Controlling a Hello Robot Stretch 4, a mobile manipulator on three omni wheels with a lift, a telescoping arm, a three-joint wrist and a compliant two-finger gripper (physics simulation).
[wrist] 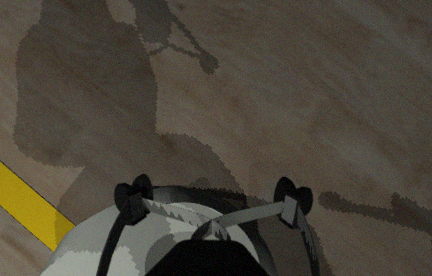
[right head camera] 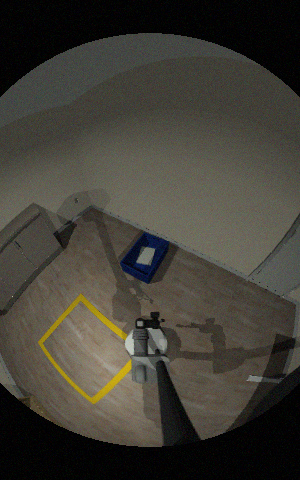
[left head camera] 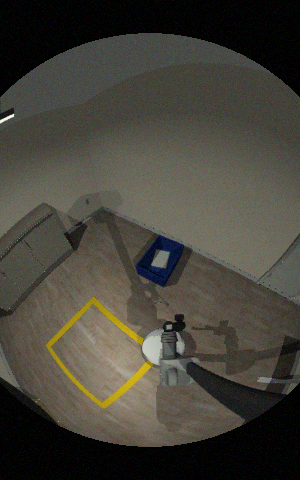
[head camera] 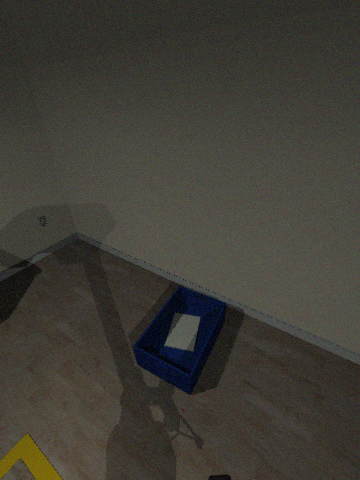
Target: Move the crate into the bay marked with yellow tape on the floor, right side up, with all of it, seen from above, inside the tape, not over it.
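Places are measured from the robot's base along level axes (x ahead, y left, z up), in centimetres.
Pixels of known places: gripper, between the fingertips: (wrist: 213, 191).
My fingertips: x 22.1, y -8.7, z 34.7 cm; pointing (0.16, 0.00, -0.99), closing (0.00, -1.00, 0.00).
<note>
Behind a point stands the place of what it marks.
The blue crate (head camera: 162, 371) {z 8.8, x 82.9, y 12.8 cm} (left head camera: 151, 278) {z 5.6, x 81.9, y 11.2 cm} (right head camera: 135, 274) {z 8.2, x 82.0, y 11.3 cm} stands upright on the floor, open top up, its far end close to the wall. A pale flat patch (head camera: 184, 332) {z 0.1, x 115.3, y -2.2 cm} (left head camera: 160, 258) {z 0.1, x 116.1, y -1.7 cm} (right head camera: 146, 255) {z 0.0, x 116.0, y -2.7 cm} shows inside it. The yellow tape (head camera: 26, 447) {z -2.7, x 51.4, y 85.7 cm} (left head camera: 104, 404) {z -3.1, x -88.5, y 62.7 cm} (right head camera: 93, 399) {z -3.3, x -88.0, y 63.2 cm} (wrist: 25, 205) {z -2.7, x 15.0, y 35.8 cm} marks a four-sided bay left of the robot; the crate is outside it, beyond its far corner. Part of the tape is hidden by the robot's base. My gripper (wrist: 213, 191) {z 34.7, x 22.1, y -8.7 cm} is open and empty, over the base's edge and apart from the crate. The crate does not show in the wrist view.
A low cabinet (left head camera: 35, 255) {z 45.2, x 85.6, y 178.0 cm} (right head camera: 30, 255) {z 38.9, x 89.5, y 175.1 cm} stands at the left. The wall's baseboard (head camera: 280, 327) {z -0.3, x 114.9, y -74.7 cm} runs behind the crate. A pale door-like panel (left head camera: 287, 265) {z 55.1, x 50.5, y -162.4 cm} (right head camera: 280, 265) {z 53.2, x 45.9, y -168.8 cm} is at the right. The robot's round white base (left head camera: 151, 347) {z 18.7, x -0.5, y 11.1 cm} (wrist: 85, 250) {z 18.6, x 11.6, y 10.7 cm} overlaps the bay's near corner in view.
</note>
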